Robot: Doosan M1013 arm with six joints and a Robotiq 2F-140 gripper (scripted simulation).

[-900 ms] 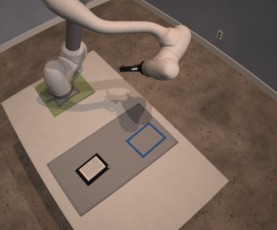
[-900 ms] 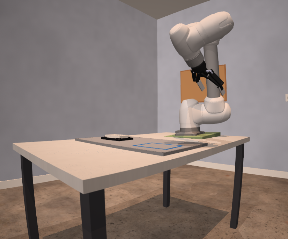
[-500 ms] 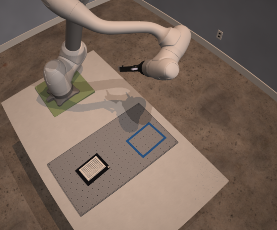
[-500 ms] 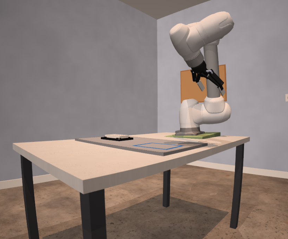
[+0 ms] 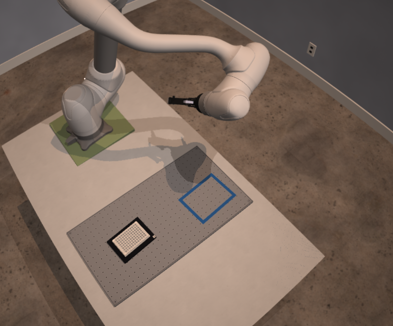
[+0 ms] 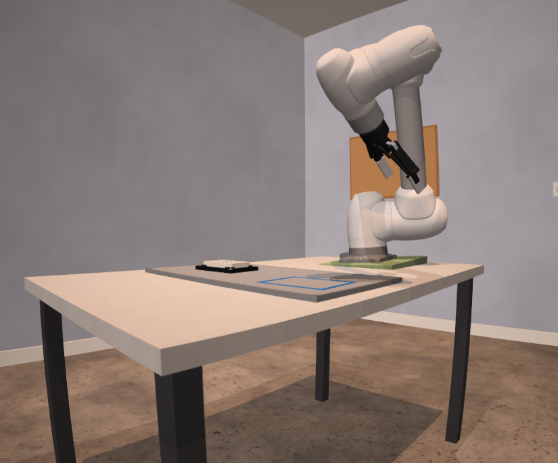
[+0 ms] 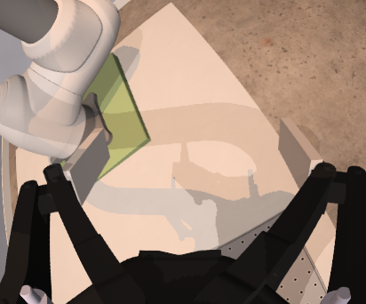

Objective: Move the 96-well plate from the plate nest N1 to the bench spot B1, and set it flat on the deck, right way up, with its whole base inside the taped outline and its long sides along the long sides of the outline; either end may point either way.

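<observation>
The white 96-well plate is 490 mm to the right of my hand, 250 mm below it and 210 mm ahead of it. Also, from my hand: black plate nest: 490 mm to the right, 260 mm below, 210 mm ahead.
</observation>
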